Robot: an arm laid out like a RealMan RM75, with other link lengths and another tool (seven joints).
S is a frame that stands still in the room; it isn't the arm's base.
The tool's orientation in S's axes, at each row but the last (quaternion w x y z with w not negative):
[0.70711, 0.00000, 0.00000, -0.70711]
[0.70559, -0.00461, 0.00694, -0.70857]
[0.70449, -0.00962, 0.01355, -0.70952]
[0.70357, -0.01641, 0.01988, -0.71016]
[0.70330, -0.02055, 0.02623, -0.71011]
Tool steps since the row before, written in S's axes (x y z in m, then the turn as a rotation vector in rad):
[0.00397, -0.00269, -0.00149, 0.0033, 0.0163, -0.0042]
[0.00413, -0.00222, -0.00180, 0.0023, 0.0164, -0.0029]
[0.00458, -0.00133, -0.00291, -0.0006, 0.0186, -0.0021]
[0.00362, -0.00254, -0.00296, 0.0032, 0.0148, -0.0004]
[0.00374, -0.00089, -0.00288, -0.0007, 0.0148, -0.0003]
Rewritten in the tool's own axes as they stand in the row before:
[0.00269, 0.00397, -0.00149, -0.0163, 0.0033, -0.0042]
[0.00221, 0.00417, -0.00172, -0.0164, 0.0023, -0.0029]
[0.00131, 0.00468, -0.00275, -0.0186, -0.0007, -0.0022]
[0.00252, 0.00379, -0.00276, -0.0148, 0.0031, -0.0003]
[0.00088, 0.00393, -0.00262, -0.0148, -0.0008, -0.0005]

